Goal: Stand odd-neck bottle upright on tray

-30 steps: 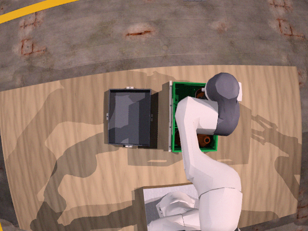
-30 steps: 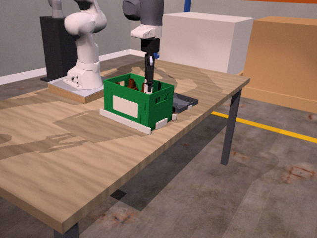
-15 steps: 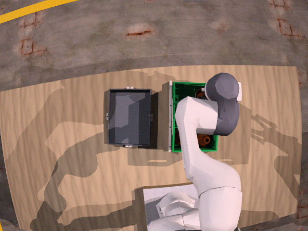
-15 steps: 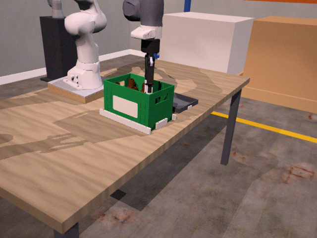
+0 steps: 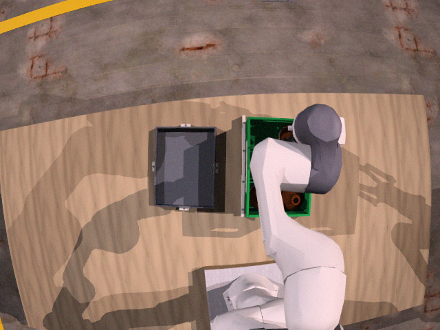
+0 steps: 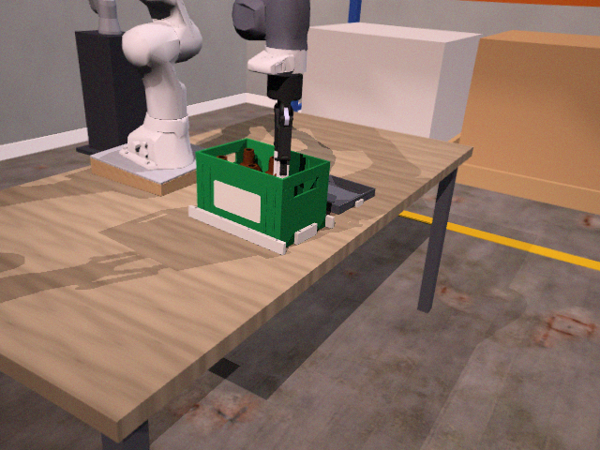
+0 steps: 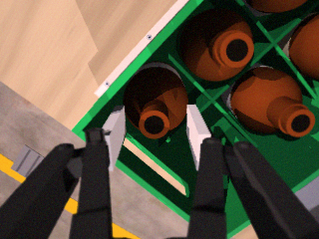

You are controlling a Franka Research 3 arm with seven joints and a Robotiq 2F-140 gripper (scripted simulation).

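Right now my hand is 90 mm above the brown bottle. From my hand the other things lie so: dark grey tray 330 mm to the left, 160 mm below, 60 mm behind; then green crate 90 mm below, 80 mm behind, 50 mm to the left.
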